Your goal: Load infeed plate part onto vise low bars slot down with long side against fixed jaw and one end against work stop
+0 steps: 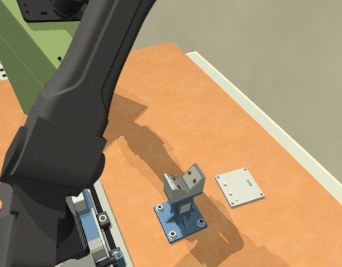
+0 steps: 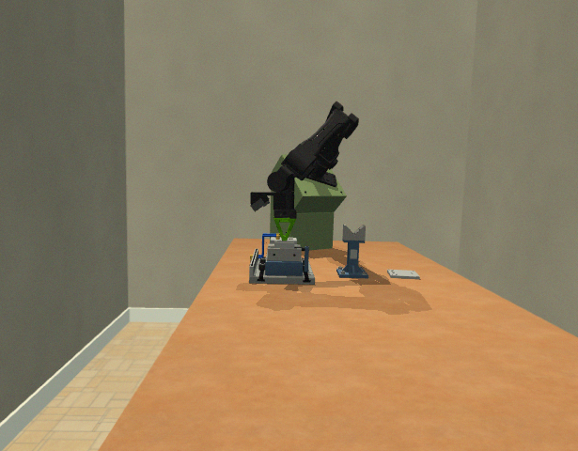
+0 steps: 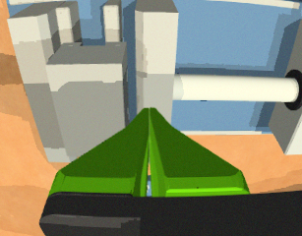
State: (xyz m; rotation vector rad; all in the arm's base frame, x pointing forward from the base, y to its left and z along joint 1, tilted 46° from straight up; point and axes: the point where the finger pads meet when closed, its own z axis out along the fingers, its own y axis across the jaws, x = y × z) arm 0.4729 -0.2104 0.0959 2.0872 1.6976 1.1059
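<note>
Right now my hand is 4 cm above the moving jaw. From my hand the other things lie so: grey part: 3 cm below, 3 cm ahead; work stop: 4 cm to the left, 3 cm below, 3 cm ahead; white cylinder rod: 6 cm behind, 4 cm below.
</note>
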